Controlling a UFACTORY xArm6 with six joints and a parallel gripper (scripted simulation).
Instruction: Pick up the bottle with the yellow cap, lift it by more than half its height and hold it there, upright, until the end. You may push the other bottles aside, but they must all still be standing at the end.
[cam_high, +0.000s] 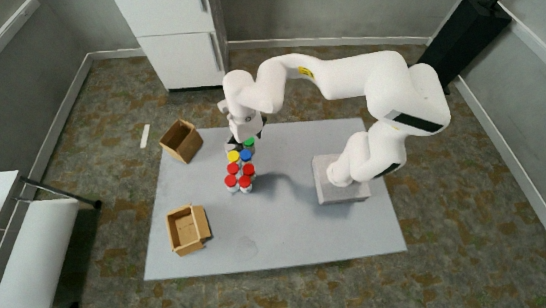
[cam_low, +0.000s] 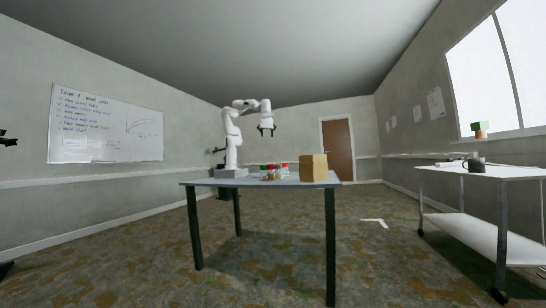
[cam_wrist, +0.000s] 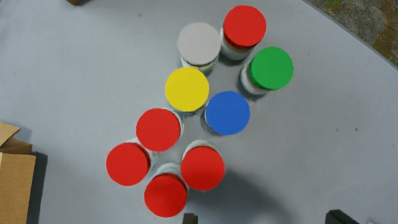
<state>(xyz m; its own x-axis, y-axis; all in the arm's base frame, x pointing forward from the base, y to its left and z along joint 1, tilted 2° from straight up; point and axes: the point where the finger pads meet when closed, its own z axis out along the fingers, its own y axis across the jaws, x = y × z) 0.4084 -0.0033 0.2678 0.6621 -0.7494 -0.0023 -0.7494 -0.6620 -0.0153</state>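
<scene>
The red-capped bottle lies 9 cm ahead of my hand, 2 cm to the left of it and 29 cm below it. Also, from my hand: green-capped bottle 4 cm ahead, 13 cm to the right, 29 cm below.
</scene>
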